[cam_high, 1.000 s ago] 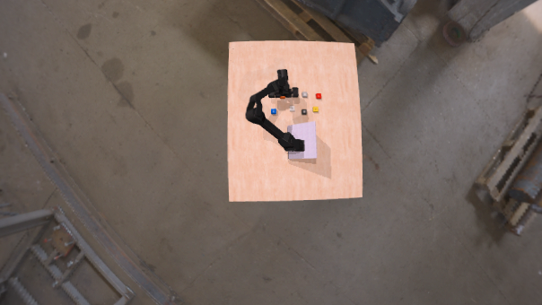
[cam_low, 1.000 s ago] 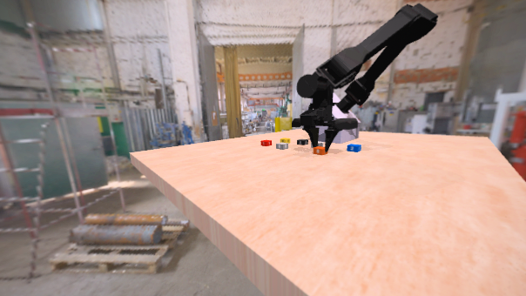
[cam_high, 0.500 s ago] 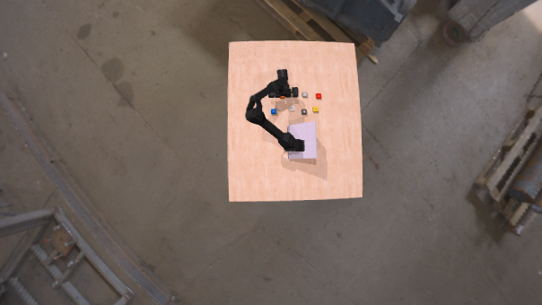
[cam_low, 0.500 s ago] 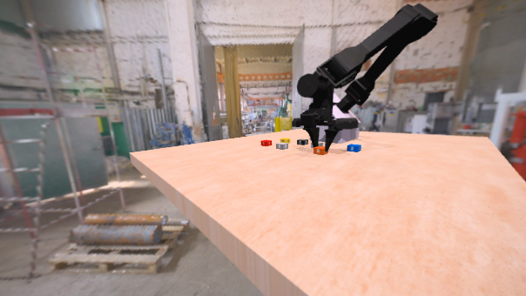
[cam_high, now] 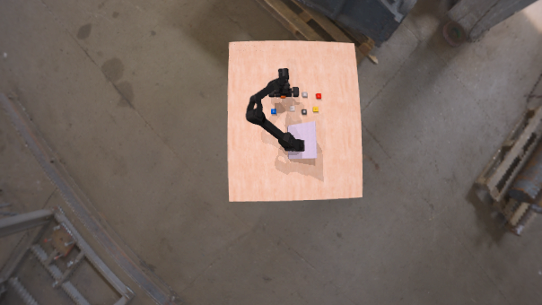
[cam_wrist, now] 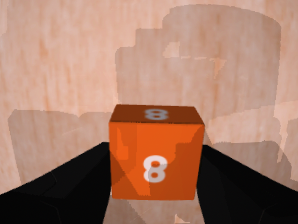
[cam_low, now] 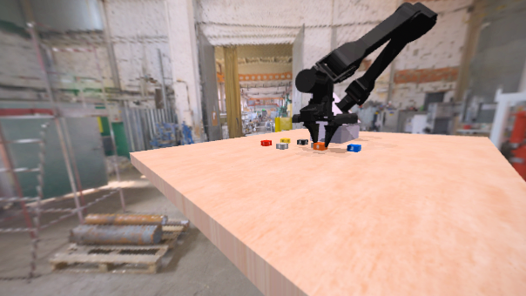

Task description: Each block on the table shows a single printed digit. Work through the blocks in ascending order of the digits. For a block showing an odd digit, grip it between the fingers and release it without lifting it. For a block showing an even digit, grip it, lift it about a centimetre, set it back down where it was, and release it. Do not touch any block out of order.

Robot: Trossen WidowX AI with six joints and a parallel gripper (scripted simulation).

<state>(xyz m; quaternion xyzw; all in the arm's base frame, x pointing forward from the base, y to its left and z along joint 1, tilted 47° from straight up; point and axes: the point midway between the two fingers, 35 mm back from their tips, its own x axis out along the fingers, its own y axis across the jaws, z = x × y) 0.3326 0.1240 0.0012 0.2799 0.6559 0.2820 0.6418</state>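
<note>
My gripper tip is 110 mm past the dark block, 140 mm to the left of it and 10 mm above it. Also, from my gripper tip: blue block 100 mm behind, 60 mm to the left, 10 mm below; then orange block right at my gripper tip; then white block 80 mm behind, 60 mm to the right, 10 mm below.
</note>
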